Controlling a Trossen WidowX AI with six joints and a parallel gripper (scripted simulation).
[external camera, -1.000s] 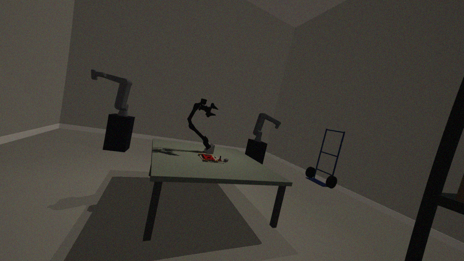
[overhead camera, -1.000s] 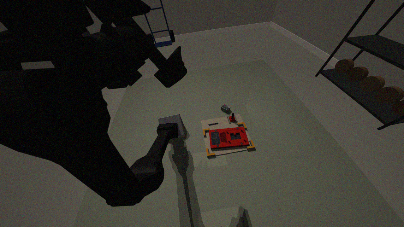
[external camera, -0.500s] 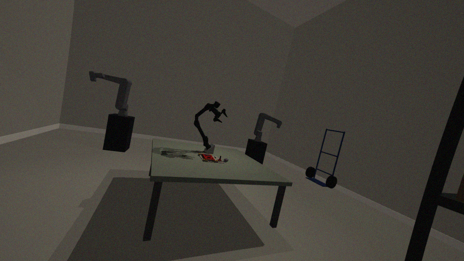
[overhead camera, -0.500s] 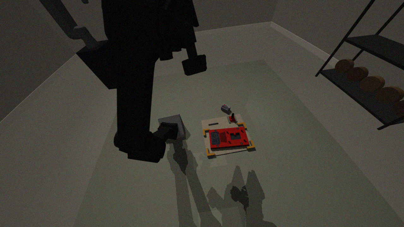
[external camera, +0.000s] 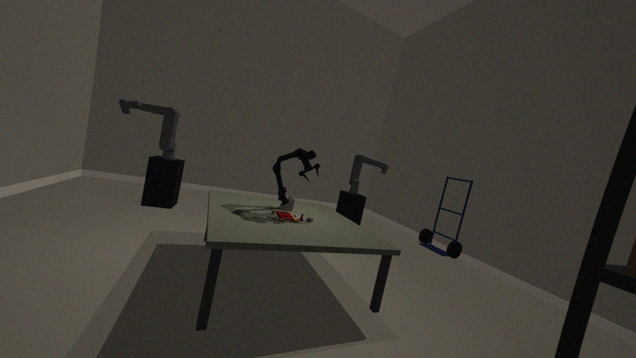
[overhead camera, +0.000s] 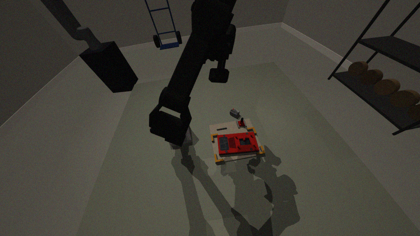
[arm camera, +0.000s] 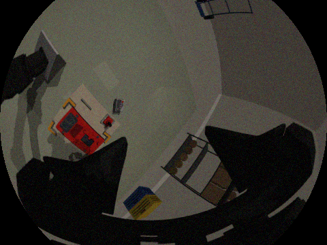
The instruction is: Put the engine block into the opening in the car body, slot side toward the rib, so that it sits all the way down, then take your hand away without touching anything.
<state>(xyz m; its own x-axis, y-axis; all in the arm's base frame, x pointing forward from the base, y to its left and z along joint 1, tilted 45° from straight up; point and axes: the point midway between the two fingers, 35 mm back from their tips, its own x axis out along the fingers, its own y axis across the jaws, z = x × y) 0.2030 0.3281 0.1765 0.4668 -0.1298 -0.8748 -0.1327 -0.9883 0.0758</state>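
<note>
My gripper tip is now 340 mm above the grey ribbed engine block, 50 mm short of it and 20 mm to the right of it.
</note>
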